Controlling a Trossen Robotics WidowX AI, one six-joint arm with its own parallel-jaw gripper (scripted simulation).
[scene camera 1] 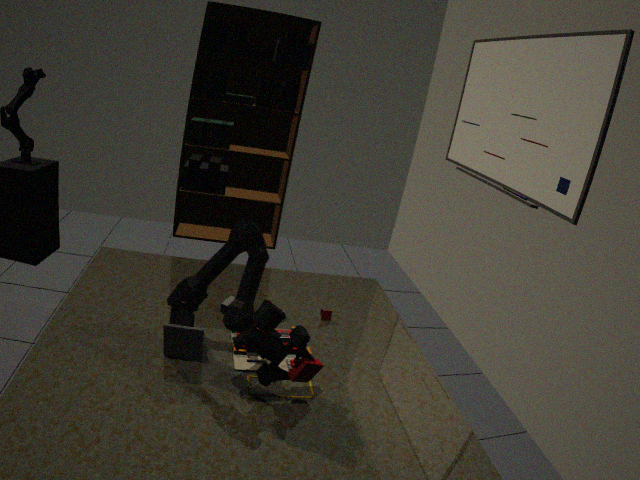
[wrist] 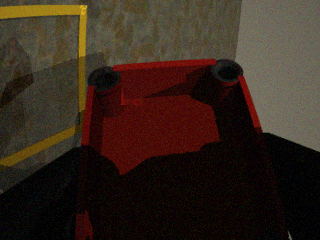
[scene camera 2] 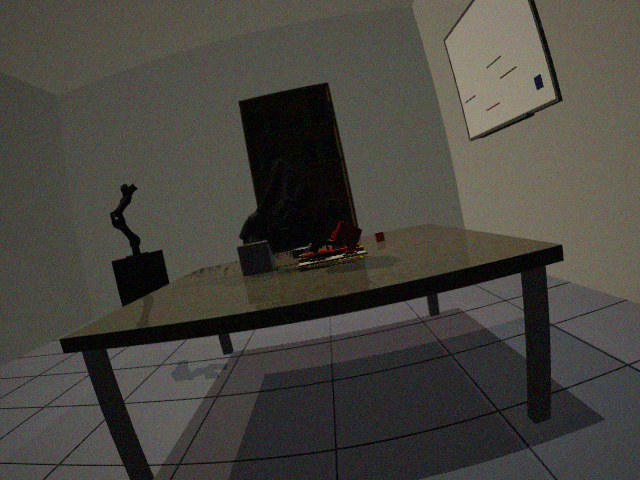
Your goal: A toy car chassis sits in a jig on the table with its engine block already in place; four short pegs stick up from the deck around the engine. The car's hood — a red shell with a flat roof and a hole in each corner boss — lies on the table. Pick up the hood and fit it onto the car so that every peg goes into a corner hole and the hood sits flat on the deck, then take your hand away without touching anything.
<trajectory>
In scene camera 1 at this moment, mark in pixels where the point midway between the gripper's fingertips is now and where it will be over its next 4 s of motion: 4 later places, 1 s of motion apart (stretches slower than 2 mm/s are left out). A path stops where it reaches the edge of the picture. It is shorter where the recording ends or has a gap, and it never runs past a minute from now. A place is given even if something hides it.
The gripper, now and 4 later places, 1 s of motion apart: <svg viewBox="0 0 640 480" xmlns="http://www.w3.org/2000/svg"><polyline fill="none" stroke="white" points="305,369 300,378 294,382 283,378 277,371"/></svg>
</trajectory>
